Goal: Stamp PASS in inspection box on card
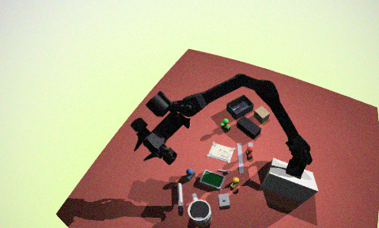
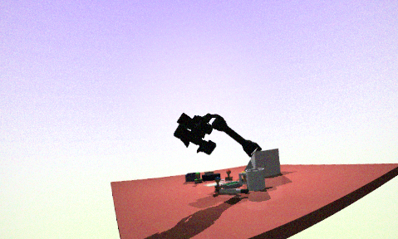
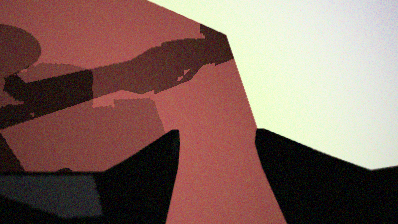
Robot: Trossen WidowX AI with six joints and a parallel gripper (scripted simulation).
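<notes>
My gripper tip is now 37 cm to the left of the green stamp, 18 cm above it and 14 cm past it. Also, from my gripper tip: white mug (25 cm behind, 16 cm below, 2 cm to the left); white tube (19 cm below, 17 cm behind, 3 cm to the left); blue-topped stamp (18 cm below, 13 cm behind, 9 cm to the right).
</notes>
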